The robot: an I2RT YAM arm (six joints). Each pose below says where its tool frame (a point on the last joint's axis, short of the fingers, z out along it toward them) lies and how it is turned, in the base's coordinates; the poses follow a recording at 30 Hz.
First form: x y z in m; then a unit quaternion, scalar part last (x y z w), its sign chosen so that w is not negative.
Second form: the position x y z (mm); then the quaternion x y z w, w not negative. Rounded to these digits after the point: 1 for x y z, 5 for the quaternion.
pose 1, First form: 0.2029, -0.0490, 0.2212, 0.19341, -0.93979, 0.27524, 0.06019
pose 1, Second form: 202.9, -49.0, 221.2, 0.19341, -0.93979, 0.27524, 0.06019
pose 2, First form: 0.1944, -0.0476, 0.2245, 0.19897, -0.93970, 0.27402, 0.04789
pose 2, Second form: 194.4, -47.6, 224.5, 0.19897, -0.93970, 0.27402, 0.04789
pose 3, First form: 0.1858, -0.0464, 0.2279, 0.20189, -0.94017, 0.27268, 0.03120
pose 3, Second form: 185.8, -46.4, 227.9, 0.20189, -0.94017, 0.27268, 0.03120
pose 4, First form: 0.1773, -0.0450, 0.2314, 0.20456, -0.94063, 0.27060, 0.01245
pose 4, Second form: 177.3, -45.0, 231.4, 0.20456, -0.94063, 0.27060, 0.01245
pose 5, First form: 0.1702, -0.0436, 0.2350, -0.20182, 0.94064, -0.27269, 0.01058
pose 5, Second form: 170.2, -43.6, 235.0, -0.20182, 0.94064, -0.27269, 0.01058
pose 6, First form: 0.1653, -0.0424, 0.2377, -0.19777, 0.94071, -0.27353, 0.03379
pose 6, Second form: 165.3, -42.4, 237.7, -0.19777, 0.94071, -0.27353, 0.03379
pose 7, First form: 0.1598, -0.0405, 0.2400, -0.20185, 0.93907, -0.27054, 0.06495
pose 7, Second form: 159.8, -40.5, 240.0, -0.20185, 0.93907, -0.27054, 0.06495
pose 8, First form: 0.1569, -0.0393, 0.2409, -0.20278, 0.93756, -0.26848, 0.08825
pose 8, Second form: 156.9, -39.3, 240.9, -0.20278, 0.93756, -0.26848, 0.08825
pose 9, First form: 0.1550, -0.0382, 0.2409, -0.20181, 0.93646, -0.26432, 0.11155
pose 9, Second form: 155.0, -38.2, 240.9, -0.20181, 0.93646, -0.26432, 0.11155
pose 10, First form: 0.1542, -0.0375, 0.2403, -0.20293, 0.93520, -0.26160, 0.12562
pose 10, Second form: 154.2, -37.5, 240.3, -0.20293, 0.93520, -0.26160, 0.12562
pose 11, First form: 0.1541, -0.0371, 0.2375, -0.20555, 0.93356, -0.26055, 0.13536
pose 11, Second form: 154.1, -37.1, 237.5, -0.20555, 0.93356, -0.26055, 0.13536
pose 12, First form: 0.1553, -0.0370, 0.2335, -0.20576, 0.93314, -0.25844, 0.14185
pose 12, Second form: 155.3, -37.0, 233.5, -0.20576, 0.93314, -0.25844, 0.14185
